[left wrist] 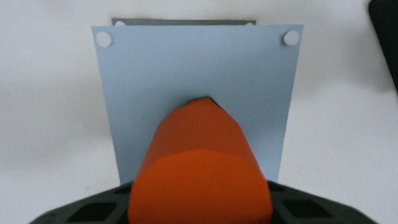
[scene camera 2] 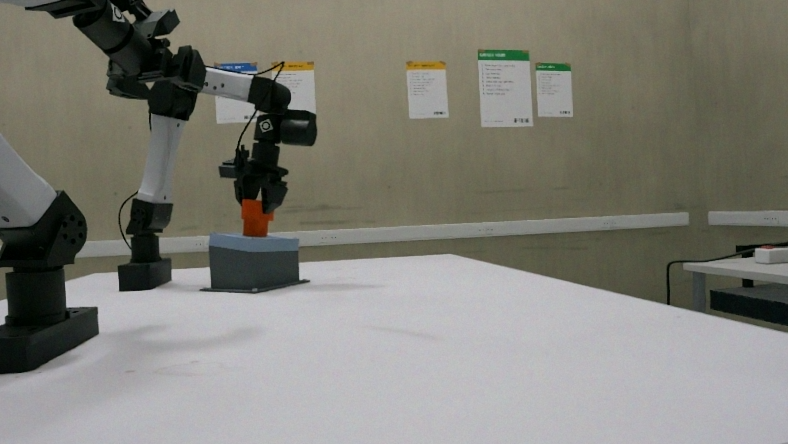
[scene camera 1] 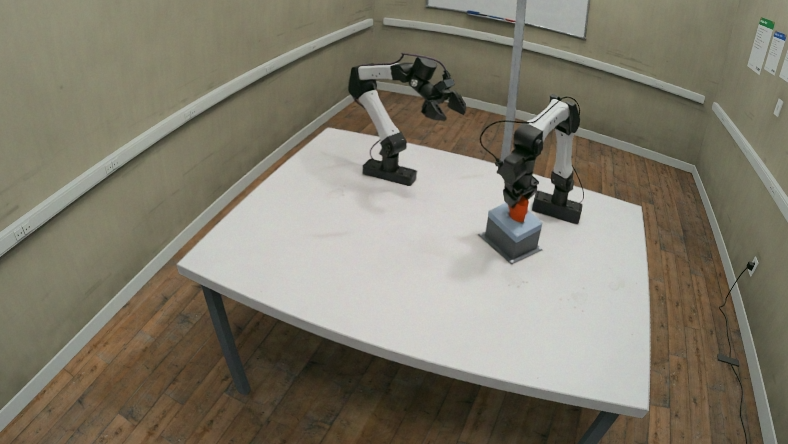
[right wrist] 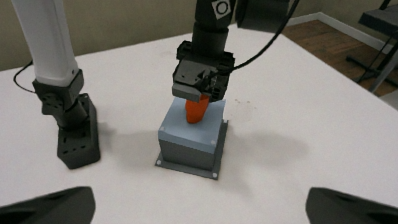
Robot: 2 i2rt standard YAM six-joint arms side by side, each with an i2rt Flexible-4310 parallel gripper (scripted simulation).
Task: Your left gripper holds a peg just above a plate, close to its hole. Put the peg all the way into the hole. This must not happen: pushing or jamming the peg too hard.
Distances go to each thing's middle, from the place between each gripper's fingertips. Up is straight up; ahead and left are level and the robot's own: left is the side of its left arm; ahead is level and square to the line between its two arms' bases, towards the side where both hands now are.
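Scene:
The orange peg [scene camera 2: 255, 222] is 2 cm below my left hand, and there's a light blue plate [scene camera 2: 237, 241] too, which is 1 cm to the left of my left hand, 1 cm behind it and 7 cm below it.
As for the orange peg and my right hand, my right hand is 13 cm short of the peg, 26 cm to the right of it and 21 cm above it. The light blue plate, counted from my right hand, is 12 cm ahead, 26 cm to the left and 27 cm below.

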